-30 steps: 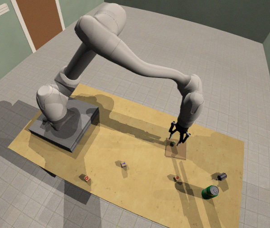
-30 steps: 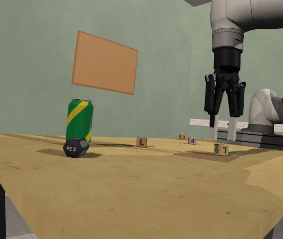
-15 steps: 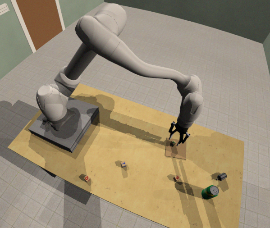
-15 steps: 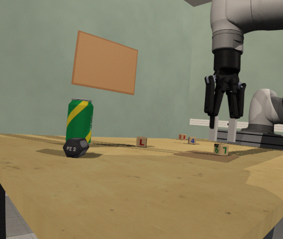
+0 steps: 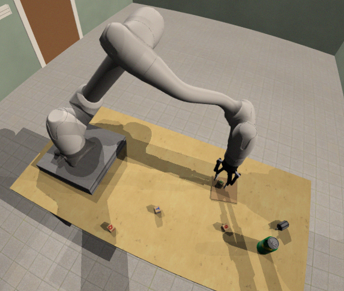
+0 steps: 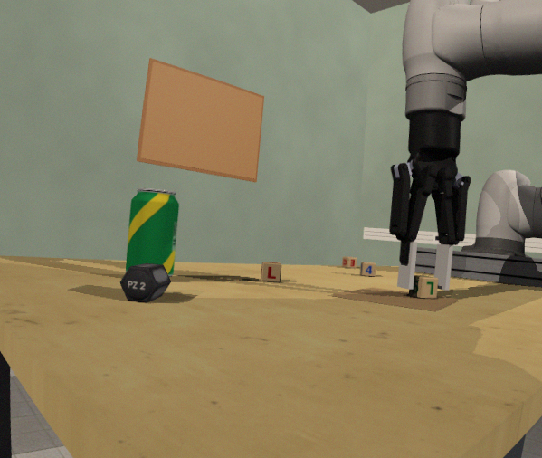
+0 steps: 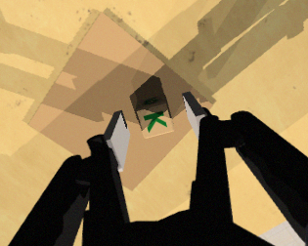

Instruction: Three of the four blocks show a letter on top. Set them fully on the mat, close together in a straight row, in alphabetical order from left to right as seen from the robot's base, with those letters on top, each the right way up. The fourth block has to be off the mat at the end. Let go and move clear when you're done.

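The brown mat lies 4 cm ahead of my hand, 1 cm to the right of it and 4 cm below it. From my hand the other things lie so: yellow can (33 cm ahead, 20 cm to the right, 2 cm above); T block (20 cm behind, 31 cm to the right, 3 cm below).
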